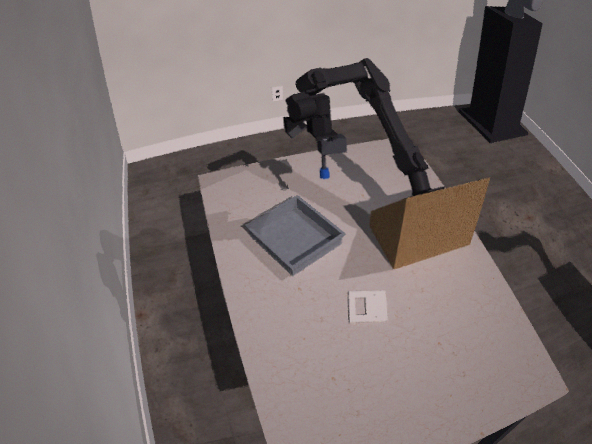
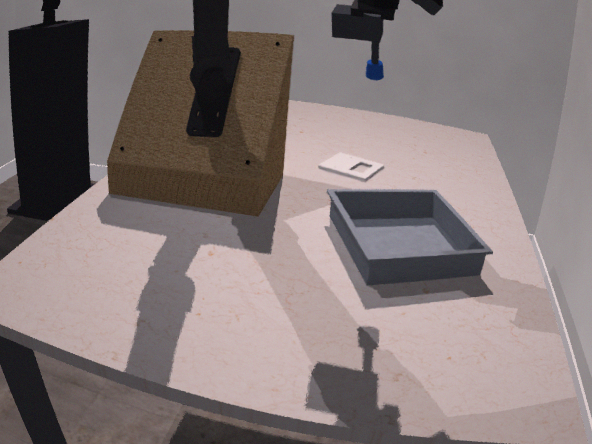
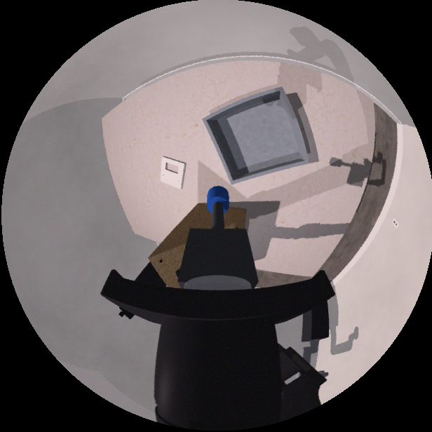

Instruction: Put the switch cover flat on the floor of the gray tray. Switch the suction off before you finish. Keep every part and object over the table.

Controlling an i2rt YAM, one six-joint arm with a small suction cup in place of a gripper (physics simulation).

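Observation:
The white switch cover (image 1: 377, 306) (image 2: 341, 164) (image 3: 172, 178) is a thin plate with a rectangular opening. It lies flat on the table, outside the tray and a little apart from it. The gray tray (image 1: 317, 260) (image 2: 425, 269) (image 3: 270, 173) stands on the table with its open side up; its floor shows bare. My gripper, a blue suction cup (image 1: 324, 174) (image 2: 374, 71) (image 3: 218, 200), hangs high in the air, away from the switch cover and above the tray's height. The cup is open and holds no object.
A brown wedge-shaped block (image 1: 440, 225) (image 2: 190, 186) (image 3: 181, 240) carries the arm's base and stands on the table (image 1: 410, 370) (image 2: 260, 310) (image 3: 145, 125) beside the tray and the switch cover. A tall black stand (image 1: 505, 75) (image 2: 50, 115) is on the floor beyond the table.

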